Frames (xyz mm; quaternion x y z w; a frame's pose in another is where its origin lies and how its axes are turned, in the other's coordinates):
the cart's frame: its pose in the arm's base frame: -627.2 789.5 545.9 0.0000 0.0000 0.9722 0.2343
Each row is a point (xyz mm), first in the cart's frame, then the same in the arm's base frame.
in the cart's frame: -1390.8 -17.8 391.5
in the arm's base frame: 619.0 171.8 937.4
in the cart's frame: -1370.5 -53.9 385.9
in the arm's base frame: 617.4 213.2 931.8
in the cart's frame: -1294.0 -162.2 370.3
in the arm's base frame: 598.6 344.4 916.2
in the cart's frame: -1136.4 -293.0 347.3
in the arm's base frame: 517.9 532.7 893.2
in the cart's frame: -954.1 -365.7 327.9
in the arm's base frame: 388.7 680.4 873.8
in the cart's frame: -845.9 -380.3 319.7
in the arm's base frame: 299.1 742.7 865.6
